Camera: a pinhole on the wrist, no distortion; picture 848 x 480 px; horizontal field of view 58.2 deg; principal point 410.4 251.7 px. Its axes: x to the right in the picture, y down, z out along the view. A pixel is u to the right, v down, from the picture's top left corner.
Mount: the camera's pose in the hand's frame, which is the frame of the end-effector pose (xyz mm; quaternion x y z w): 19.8 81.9 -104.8 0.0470 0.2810 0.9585 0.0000
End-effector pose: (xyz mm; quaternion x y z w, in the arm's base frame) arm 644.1 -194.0 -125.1 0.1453 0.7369 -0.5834 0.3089
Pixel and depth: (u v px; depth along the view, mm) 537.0 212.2 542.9
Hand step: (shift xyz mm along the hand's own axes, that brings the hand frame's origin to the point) -21.8 400.5 342.9
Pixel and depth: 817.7 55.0 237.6
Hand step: -86.9 264.9 72.6
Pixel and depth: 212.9 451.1 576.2
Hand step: 224.4 261.4 445.6
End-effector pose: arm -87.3 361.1 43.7 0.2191 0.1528 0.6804 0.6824
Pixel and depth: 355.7 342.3 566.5
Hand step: 113.1 329.3 402.4
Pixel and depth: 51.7 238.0 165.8
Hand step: 112.4 171.7 25.4
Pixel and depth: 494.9 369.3 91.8
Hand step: 18.3 119.7 -19.4
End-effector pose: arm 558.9 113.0 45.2 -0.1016 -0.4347 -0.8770 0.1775
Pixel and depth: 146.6 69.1 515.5
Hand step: 240.7 459.0 244.3
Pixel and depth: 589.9 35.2 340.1
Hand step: -31.9 348.6 135.2
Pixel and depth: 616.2 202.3 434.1
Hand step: -58.6 342.6 254.2
